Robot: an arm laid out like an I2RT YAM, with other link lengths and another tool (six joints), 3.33 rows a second.
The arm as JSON. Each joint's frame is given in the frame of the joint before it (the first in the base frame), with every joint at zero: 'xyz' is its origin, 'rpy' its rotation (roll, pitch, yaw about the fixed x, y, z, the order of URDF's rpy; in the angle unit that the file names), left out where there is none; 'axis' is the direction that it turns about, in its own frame. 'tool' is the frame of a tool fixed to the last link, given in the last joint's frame.
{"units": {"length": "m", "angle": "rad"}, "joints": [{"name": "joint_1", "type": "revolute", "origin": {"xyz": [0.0, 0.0, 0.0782]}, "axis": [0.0, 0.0, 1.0]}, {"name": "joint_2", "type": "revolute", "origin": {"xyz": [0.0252, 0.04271, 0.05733]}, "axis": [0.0, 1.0, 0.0]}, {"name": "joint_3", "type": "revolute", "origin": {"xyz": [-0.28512, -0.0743, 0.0]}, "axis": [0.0, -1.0, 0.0]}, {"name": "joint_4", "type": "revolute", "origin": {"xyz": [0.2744, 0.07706, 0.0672]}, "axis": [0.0, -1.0, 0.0]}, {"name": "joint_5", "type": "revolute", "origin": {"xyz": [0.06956, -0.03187, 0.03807]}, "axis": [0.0, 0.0, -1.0]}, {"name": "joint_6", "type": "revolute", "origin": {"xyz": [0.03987, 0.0, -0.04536]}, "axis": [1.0, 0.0, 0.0]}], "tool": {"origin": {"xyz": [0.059, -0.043, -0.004], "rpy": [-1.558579, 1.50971, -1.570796]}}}
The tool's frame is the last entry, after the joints.
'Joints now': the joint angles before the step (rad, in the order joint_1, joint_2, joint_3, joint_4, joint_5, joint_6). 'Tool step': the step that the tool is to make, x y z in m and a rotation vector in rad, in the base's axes. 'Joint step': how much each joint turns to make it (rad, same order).
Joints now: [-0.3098, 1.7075, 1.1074, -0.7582, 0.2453, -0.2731]
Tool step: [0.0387, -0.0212, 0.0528, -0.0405, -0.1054, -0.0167]
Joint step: [-0.0199, 0.0483, 0.2319, -0.0697, 0.0043, -0.0046]
